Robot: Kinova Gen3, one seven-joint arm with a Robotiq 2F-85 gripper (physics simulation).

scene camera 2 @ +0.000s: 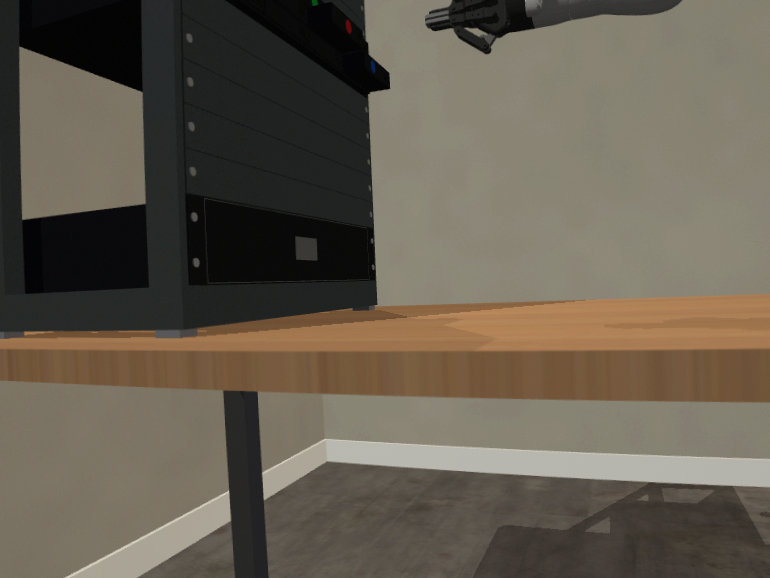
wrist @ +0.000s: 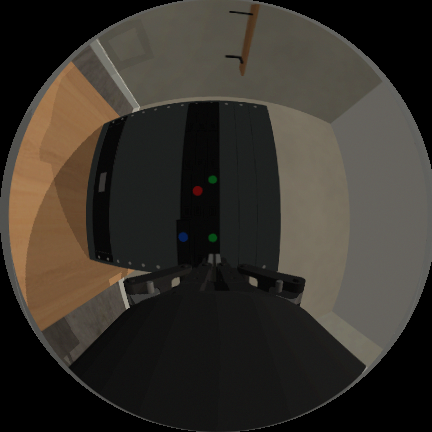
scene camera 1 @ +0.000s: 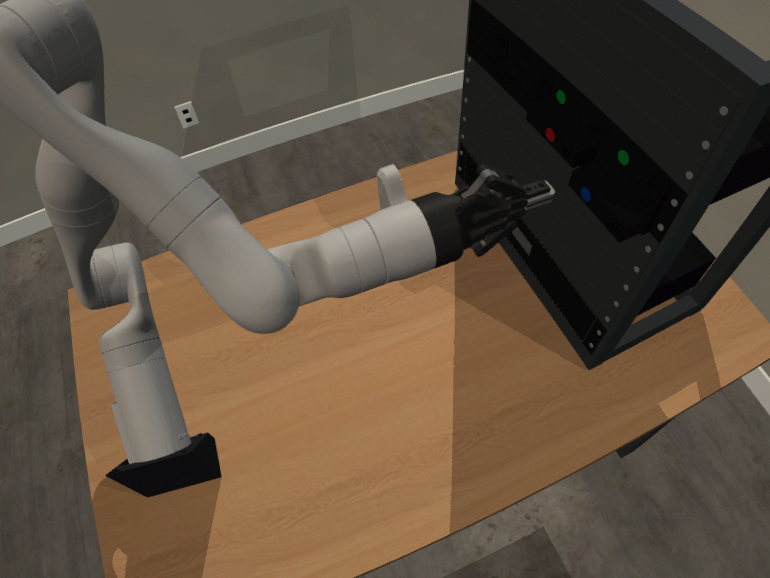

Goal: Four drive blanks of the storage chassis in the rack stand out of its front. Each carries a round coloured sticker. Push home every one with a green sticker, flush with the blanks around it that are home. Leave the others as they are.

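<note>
The rack [scene camera 1: 715,46] [scene camera 2: 164,186] holds the black storage chassis [scene camera 1: 503,68] [wrist: 202,145]. The blank with the red sticker [scene camera 1: 549,134] [scene camera 2: 348,26] [wrist: 197,191] and the blank with the blue sticker [scene camera 1: 585,194] [scene camera 2: 372,66] [wrist: 183,237] stand out as dark blocks. The blank with the upper green sticker in scene camera 1 [scene camera 1: 561,96] [wrist: 212,179] and the blank with the other green sticker [scene camera 1: 623,157] [wrist: 213,238] look level with the chassis front; their dark edges are hard to see. My gripper [scene camera 1: 548,189] [scene camera 2: 430,19] [wrist: 214,260] is shut and empty, apart from the rack front.
The rack stands on the wooden table [scene camera 1: 348,404] [scene camera 2: 559,373] [wrist: 30,200]. Plain panels lie above and below the chassis. A black unit with a grey label [scene camera 2: 306,248] [wrist: 102,182] sits at the rack's bottom. The arm reaches over the table from the left in scene camera 1.
</note>
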